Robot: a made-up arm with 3 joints. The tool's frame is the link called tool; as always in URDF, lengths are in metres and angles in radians. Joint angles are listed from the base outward.
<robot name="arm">
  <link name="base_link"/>
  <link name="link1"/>
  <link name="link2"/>
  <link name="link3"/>
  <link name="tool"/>
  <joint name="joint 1" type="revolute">
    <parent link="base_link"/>
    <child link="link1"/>
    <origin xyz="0 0 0.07" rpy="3.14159 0 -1.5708"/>
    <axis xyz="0 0 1"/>
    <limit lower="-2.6" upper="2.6"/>
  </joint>
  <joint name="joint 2" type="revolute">
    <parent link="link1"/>
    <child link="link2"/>
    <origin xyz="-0.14 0.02 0" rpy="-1.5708 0 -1.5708"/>
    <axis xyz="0 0 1"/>
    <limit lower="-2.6" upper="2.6"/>
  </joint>
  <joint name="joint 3" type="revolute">
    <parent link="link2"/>
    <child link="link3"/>
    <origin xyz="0.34 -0.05 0.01" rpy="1.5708 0 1.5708"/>
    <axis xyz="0 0 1"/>
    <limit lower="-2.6" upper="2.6"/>
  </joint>
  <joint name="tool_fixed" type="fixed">
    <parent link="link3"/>
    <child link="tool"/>
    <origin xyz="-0.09 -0.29 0.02" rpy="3.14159 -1.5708 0"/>
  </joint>
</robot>
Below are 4 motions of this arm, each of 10 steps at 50 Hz.
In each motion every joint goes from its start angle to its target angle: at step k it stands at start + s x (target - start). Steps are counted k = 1, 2, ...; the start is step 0. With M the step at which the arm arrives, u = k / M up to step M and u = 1 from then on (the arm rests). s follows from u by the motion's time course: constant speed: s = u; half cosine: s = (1 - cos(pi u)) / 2; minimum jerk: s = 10 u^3 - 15 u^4 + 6 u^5.
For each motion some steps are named. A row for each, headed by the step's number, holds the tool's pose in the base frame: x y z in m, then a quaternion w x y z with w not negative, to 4 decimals.
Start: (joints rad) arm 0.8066 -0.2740 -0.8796
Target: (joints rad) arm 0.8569 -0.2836 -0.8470
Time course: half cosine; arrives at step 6
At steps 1, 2, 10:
1: 0.3416 -0.0018 -0.3458 0.8471 -0.3379 0.2797 -0.2999
2: 0.3424 -0.0034 -0.3456 0.8468 -0.3337 0.2810 -0.3042
10: 0.3458 -0.0103 -0.3446 0.8451 -0.3165 0.2862 -0.3221

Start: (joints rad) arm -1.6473 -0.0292 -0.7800
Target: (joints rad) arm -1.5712 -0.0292 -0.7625
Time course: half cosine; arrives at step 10
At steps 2, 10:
2: -0.2955 0.3109 -0.2581 0.6271 -0.2687 -0.2682 0.6802
10: -0.2777 0.3305 -0.2558 0.6523 -0.2726 -0.2535 0.6602

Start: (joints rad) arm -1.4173 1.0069 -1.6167
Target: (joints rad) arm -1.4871 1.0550 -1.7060
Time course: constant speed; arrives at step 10
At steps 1, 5, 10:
1: 0.0424 0.4533 0.1977 0.6852 -0.2632 -0.6673 0.1266
5: 0.0390 0.4472 0.2088 0.6804 -0.2597 -0.6751 0.1174
10: 0.0351 0.4391 0.2228 0.6750 -0.2550 -0.6843 0.1056

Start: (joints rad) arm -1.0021 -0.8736 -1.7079
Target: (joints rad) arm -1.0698 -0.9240 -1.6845
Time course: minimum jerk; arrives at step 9
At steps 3, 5, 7, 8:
3: -0.0251 -0.0357 -0.4148 0.3637 -0.7312 -0.0846 0.5709
5: -0.0317 -0.0442 -0.4150 0.3536 -0.7285 -0.0849 0.5805
7: -0.0367 -0.0513 -0.4149 0.3452 -0.7264 -0.0851 0.5882
8: -0.0377 -0.0528 -0.4149 0.3435 -0.7260 -0.0852 0.5897

